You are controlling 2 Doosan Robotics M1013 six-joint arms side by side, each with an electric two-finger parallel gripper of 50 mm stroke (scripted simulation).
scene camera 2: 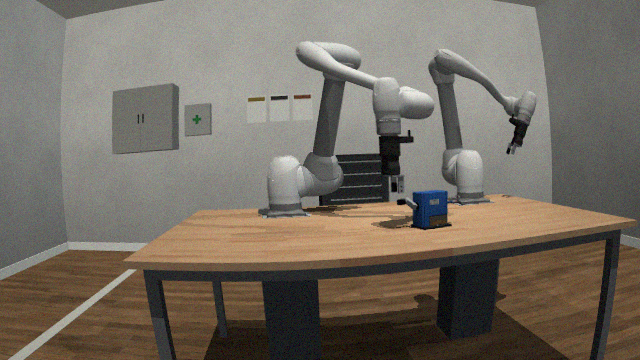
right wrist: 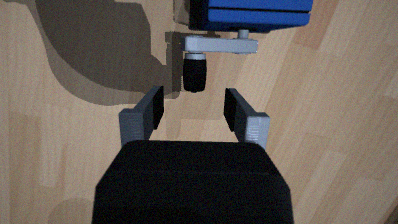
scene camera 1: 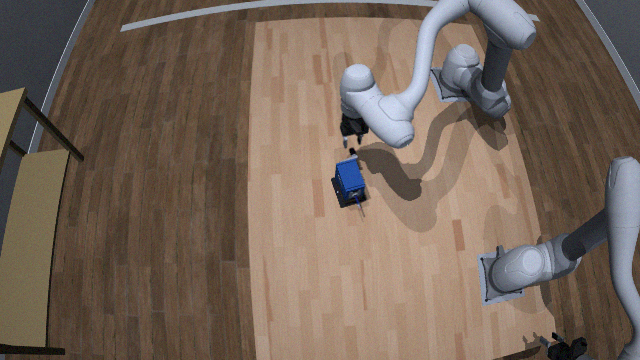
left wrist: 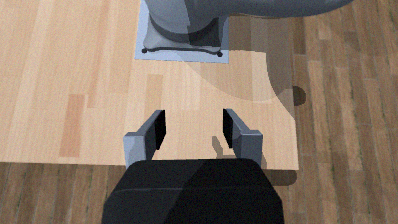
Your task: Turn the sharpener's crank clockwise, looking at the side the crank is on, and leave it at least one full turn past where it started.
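Note:
The left gripper (left wrist: 194, 121) is visible, and so is the right gripper (scene camera 2: 397, 192). The right gripper also appears in the right wrist view (right wrist: 194, 100), where a black knob (right wrist: 195, 67) can be seen too.

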